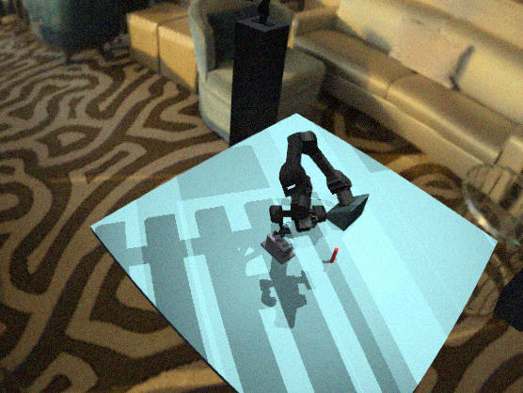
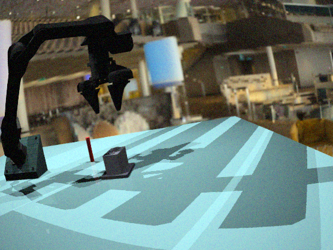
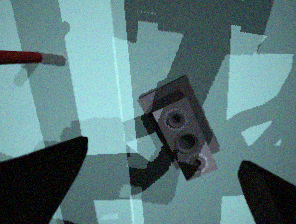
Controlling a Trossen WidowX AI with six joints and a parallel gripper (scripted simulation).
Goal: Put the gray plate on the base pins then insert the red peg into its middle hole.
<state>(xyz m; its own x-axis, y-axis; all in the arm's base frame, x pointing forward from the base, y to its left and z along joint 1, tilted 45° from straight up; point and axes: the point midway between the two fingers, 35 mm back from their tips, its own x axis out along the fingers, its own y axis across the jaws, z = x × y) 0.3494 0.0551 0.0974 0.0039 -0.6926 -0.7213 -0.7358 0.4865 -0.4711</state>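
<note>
Now: gripper tip 10 cm past the red peg, 14 cm to the right of it and 11 cm above it. From my gripper tip the other things lie so: gray plate: 5 cm to the right, 11 cm below; then flat base: 1 cm ahead, 5 cm to the right, 15 cm below.
</note>
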